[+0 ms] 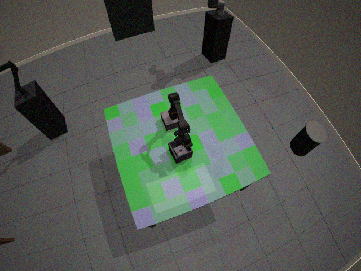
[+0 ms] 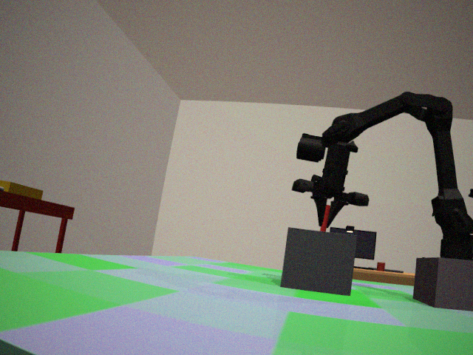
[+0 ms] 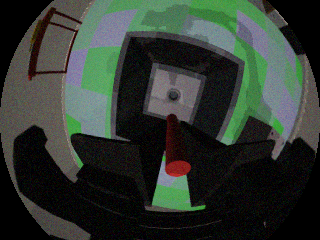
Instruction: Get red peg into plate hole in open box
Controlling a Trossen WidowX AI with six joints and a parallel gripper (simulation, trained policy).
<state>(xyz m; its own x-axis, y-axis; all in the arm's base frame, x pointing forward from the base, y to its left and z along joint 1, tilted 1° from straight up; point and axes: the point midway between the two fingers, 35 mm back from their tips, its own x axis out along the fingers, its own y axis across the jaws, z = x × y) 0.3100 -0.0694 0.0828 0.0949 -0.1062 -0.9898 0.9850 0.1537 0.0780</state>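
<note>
My gripper tip is now 1 cm short of the light plate, 2 cm to the left of it and 11 cm above it. Round my gripper tip: red peg (1 cm above).
</note>
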